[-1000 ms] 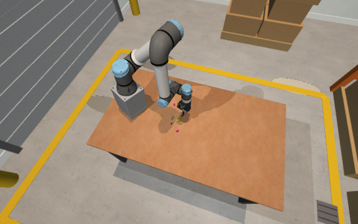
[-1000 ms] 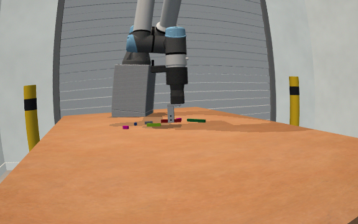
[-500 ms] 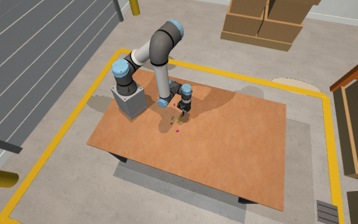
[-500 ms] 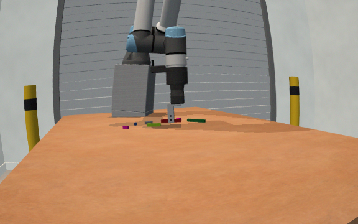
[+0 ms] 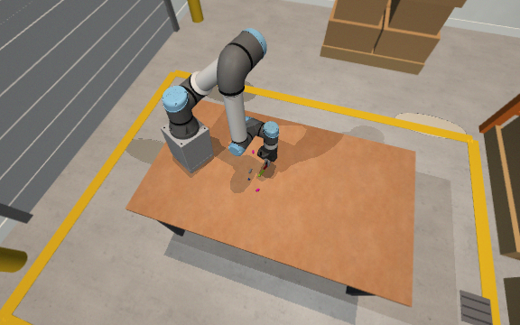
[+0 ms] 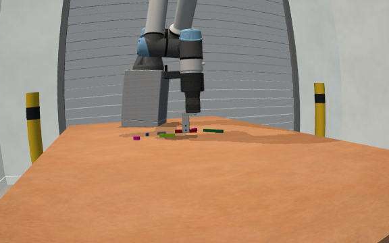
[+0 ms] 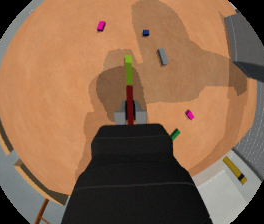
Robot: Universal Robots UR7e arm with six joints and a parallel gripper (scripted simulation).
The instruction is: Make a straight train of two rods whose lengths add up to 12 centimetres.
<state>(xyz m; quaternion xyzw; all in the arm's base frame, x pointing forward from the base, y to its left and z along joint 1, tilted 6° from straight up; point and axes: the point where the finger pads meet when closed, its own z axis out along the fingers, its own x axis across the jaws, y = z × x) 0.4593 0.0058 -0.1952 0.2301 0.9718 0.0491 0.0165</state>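
Now: hand 1 cm above the red rod. The rest, counted from my hand: green rod 3 cm behind, 12 cm to the left, 3 cm below; grey rod 9 cm behind, 5 cm to the right, 3 cm below; lime rod 3 cm behind, 6 cm to the right, 3 cm below.
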